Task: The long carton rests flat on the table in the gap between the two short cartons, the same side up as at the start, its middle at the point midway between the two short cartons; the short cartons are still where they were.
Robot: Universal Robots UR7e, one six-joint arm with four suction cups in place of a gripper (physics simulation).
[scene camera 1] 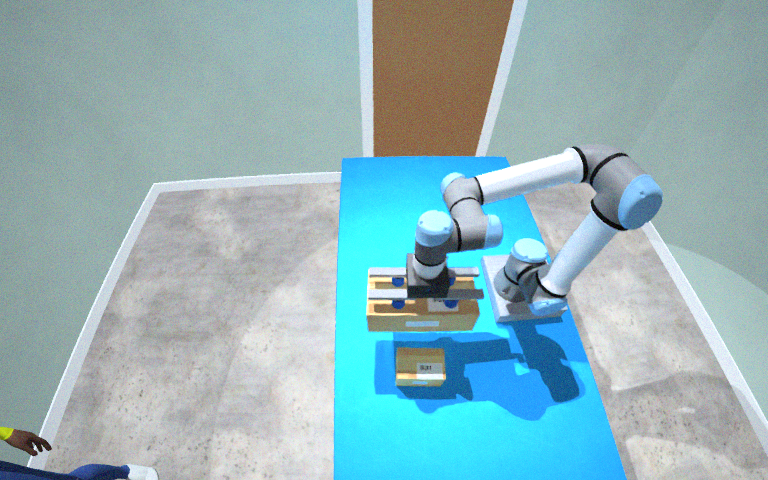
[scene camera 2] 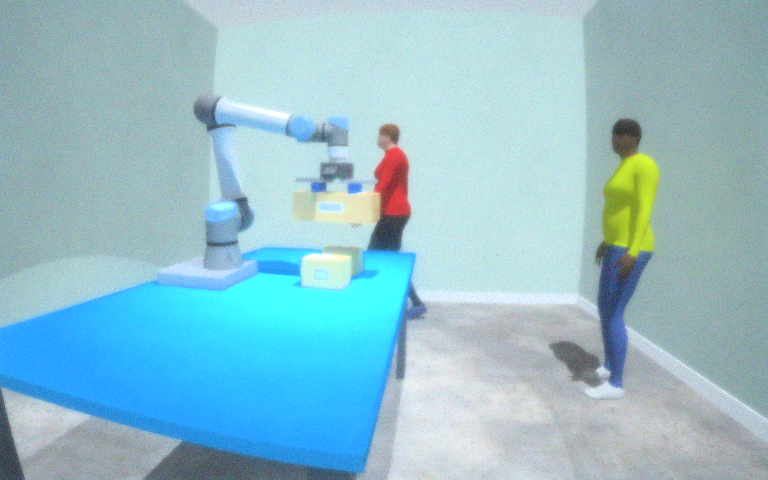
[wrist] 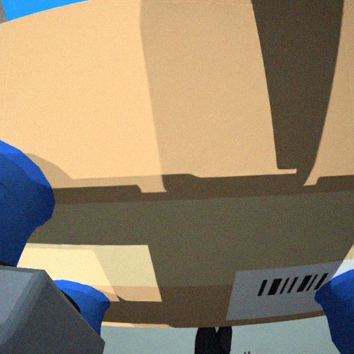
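Seen in the pictures: arm's base at its link origin: (scene camera 1: pixel 512 285) (scene camera 2: pixel 223 266).
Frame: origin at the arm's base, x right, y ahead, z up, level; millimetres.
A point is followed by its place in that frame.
Observation:
The long tan carton (scene camera 1: pixel 385 322) @[x -190, y 513, z 233 mm] (scene camera 2: pixel 362 208) @[x -41, y 511, z 216 mm] (wrist: pixel 75 100) hangs level in the air, well above the table, its length across the table. My gripper (scene camera 1: pixel 424 292) @[x -130, y 402, z 260 mm] (scene camera 2: pixel 336 186) @[x -130, y 402, z 260 mm] is shut on its top, with blue cups against the top face. One short carton (scene camera 1: pixel 420 366) @[x -271, y 410, z 50 mm] (scene camera 2: pixel 355 259) @[x -202, y 467, z 11 mm] sits on the table and shows in front of the long carton in scene camera 1. The other short carton (scene camera 2: pixel 325 271) @[x 56, y 403, z 10 mm] sits nearer in scene camera 2. It is hidden below the long carton in scene camera 1. The gap's floor is hidden.
The blue table (scene camera 1: pixel 453 447) @[x -515, y 332, z -52 mm] (scene camera 2: pixel 226 350) @[x 607, y 319, z -53 mm] carries the arm's grey base plate (scene camera 1: pixel 498 294) @[x -33, y 69, z 5 mm] (scene camera 2: pixel 198 276) @[x 150, y -18, z -11 mm] beside the cartons. A person in red (scene camera 2: pixel 396 181) stands beyond the table. A person in yellow (scene camera 2: pixel 631 198) stands off to the right in scene camera 2.

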